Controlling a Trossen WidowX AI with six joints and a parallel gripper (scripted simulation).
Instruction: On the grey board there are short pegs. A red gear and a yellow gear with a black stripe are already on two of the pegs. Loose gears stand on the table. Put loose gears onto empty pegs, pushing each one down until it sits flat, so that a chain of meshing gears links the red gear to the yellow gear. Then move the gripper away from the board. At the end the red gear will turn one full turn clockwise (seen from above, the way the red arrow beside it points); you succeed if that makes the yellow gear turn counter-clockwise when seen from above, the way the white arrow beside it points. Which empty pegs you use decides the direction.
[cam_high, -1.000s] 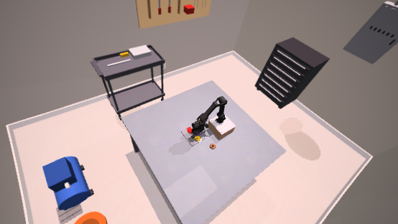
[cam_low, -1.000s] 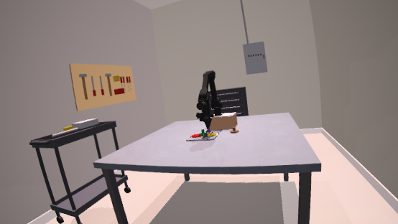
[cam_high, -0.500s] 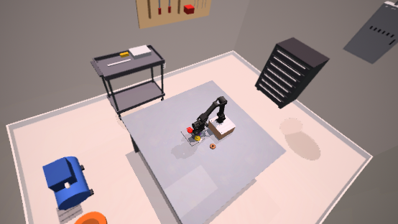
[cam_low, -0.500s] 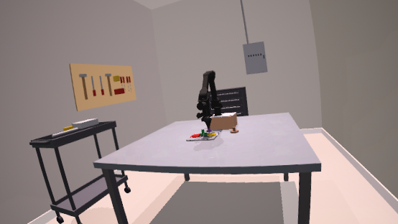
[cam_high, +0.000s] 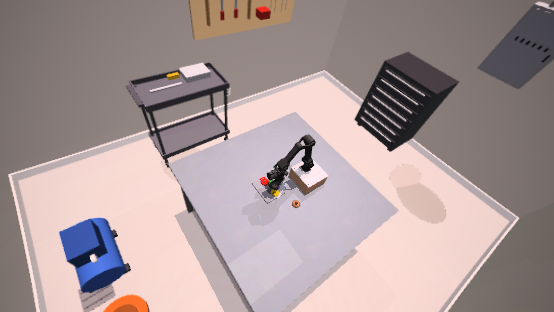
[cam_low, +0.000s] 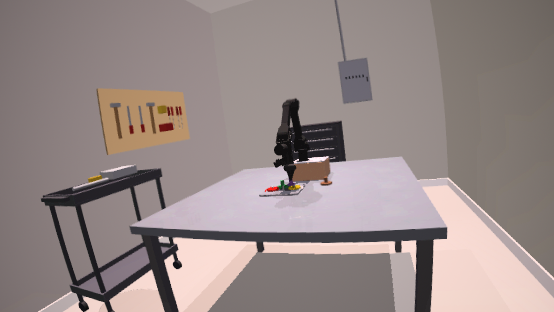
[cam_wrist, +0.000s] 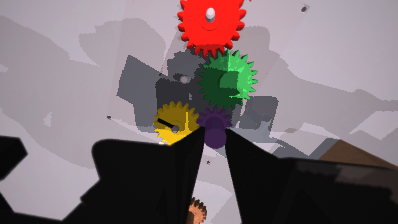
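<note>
Right now my gripper tip is 1 cm above the purple gear. From my gripper tip the other things lie so: red gear: 6 cm ahead, 9 cm to the right, 3 cm below; then yellow gear: 4 cm ahead, 3 cm to the left, 3 cm below; then green gear: 1 cm ahead, 5 cm to the right, 2 cm below.
</note>
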